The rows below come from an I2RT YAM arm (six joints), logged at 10 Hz.
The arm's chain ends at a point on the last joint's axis. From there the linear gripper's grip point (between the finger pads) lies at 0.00 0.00 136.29 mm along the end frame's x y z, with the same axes.
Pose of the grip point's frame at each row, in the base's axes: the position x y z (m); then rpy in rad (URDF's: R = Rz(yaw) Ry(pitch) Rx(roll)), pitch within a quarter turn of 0, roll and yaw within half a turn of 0:
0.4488 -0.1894 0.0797 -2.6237 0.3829 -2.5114
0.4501 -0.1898 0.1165 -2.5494 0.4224 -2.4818
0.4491 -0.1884 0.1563 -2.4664 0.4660 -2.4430
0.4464 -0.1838 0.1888 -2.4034 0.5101 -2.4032
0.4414 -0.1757 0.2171 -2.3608 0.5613 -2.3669
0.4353 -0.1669 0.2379 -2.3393 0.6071 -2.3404
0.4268 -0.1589 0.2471 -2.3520 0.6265 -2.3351
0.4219 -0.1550 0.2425 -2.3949 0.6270 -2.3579
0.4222 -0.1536 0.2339 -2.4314 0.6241 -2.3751
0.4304 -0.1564 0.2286 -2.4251 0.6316 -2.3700
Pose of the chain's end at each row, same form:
0.3733 -0.1610 0.1895 -2.6237 0.3829 -2.5114
0.3668 -0.1581 0.2196 -2.5494 0.4224 -2.4818
0.3577 -0.1539 0.2513 -2.4664 0.4660 -2.4430
0.3483 -0.1491 0.2768 -2.4034 0.5101 -2.4032
0.3375 -0.1432 0.2991 -2.3608 0.5613 -2.3669
0.3273 -0.1375 0.3157 -2.3393 0.6071 -2.3404
0.3180 -0.1325 0.3248 -2.3520 0.6265 -2.3351
0.3150 -0.1309 0.3235 -2.3949 0.6270 -2.3579
0.3171 -0.1315 0.3178 -2.4314 0.6241 -2.3751
0.3245 -0.1346 0.3116 -2.4251 0.6316 -2.3700

